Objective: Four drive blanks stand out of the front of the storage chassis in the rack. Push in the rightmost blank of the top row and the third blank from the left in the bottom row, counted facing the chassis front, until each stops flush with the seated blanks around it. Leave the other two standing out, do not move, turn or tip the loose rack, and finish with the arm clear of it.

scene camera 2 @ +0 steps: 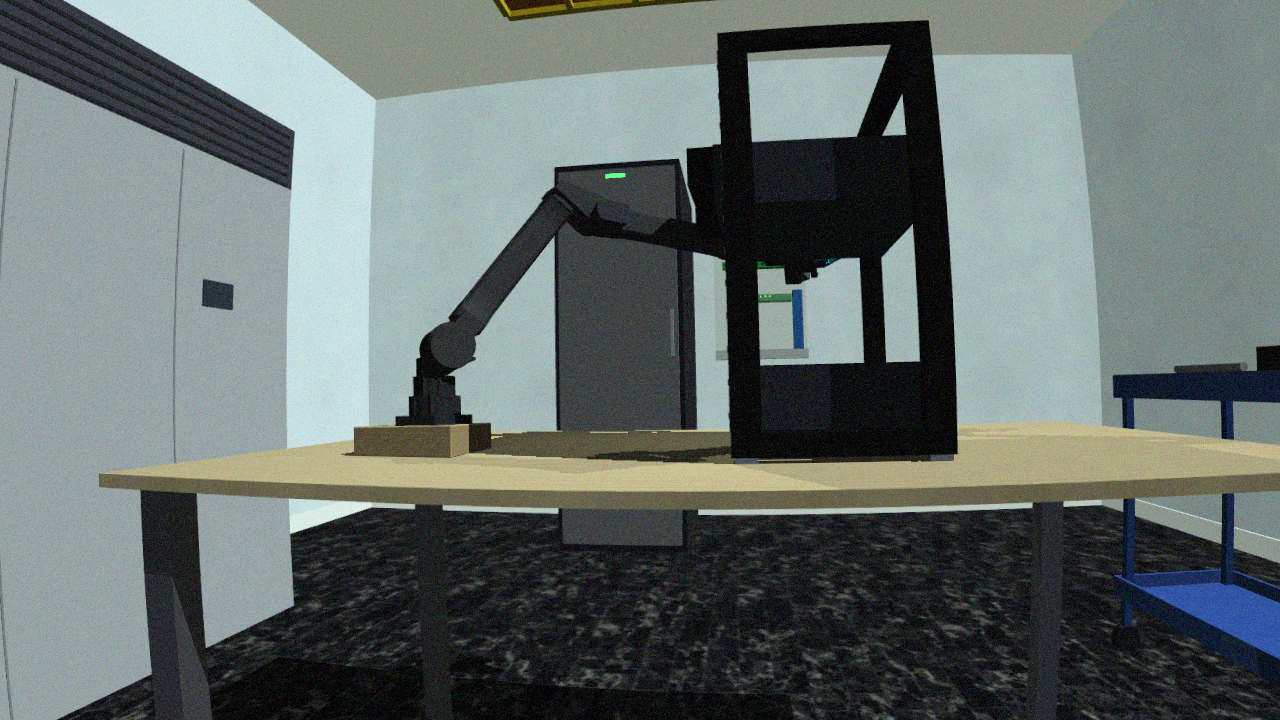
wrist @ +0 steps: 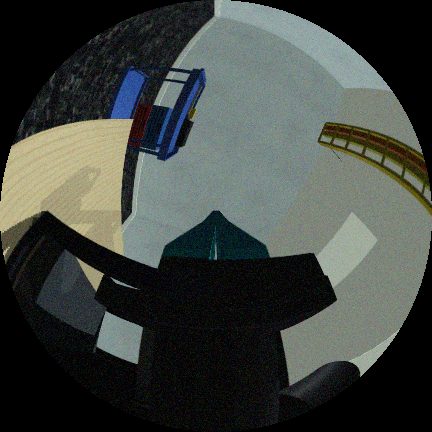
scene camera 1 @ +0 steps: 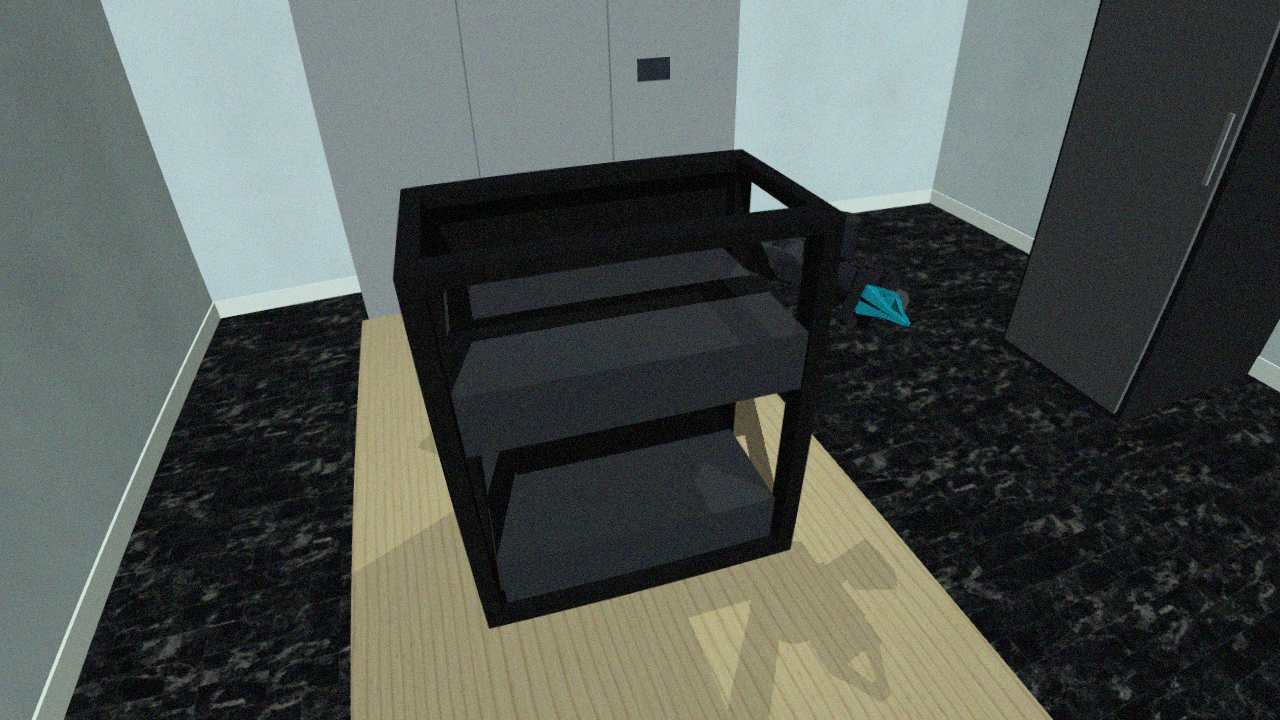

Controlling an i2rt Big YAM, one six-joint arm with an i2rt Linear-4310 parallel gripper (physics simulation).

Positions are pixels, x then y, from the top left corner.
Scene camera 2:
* black rack: 849,197
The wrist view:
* gripper: 215,215
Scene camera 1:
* gripper: 907,324
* black rack: 581,335
